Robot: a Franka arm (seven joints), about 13 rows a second.
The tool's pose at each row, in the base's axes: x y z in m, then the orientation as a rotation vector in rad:
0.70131 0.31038 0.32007 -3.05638 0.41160 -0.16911
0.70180 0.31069 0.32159 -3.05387 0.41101 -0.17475
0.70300 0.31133 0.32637 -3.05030 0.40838 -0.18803
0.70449 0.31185 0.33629 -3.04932 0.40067 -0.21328
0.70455 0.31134 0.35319 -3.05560 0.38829 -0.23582
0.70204 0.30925 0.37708 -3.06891 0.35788 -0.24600
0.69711 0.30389 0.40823 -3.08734 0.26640 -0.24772
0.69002 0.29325 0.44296 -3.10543 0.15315 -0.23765
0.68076 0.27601 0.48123 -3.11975 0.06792 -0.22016
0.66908 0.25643 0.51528 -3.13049 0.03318 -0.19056
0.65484 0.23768 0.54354 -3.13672 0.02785 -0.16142
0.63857 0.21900 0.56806 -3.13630 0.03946 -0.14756
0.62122 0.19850 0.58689 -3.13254 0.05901 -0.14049
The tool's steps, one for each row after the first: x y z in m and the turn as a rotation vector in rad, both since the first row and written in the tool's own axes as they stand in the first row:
0.00054 -0.00053 -0.00144 0.00274 0.00340 -0.00014
0.00200 -0.00178 -0.00602 0.00706 0.01160 -0.00158
0.00430 -0.00333 -0.01568 0.00986 0.02765 -0.00685
0.00620 -0.00399 -0.03247 0.00602 0.04242 -0.01603
0.00677 -0.00292 -0.05655 -0.00229 0.04914 -0.03726
0.00663 0.00144 -0.08824 -0.00823 0.04911 -0.09752
0.00618 0.01121 -0.12393 -0.01478 0.04131 -0.17114
0.00577 0.02766 -0.16364 -0.02331 0.02951 -0.22624
0.00324 0.04728 -0.19952 -0.03286 0.01085 -0.24859
-0.00255 0.06716 -0.22993 -0.03970 -0.00727 -0.25190
-0.01068 0.08775 -0.25685 -0.04032 -0.01595 -0.24429
-0.01995 0.11075 -0.27832 -0.03784 -0.02048 -0.23151

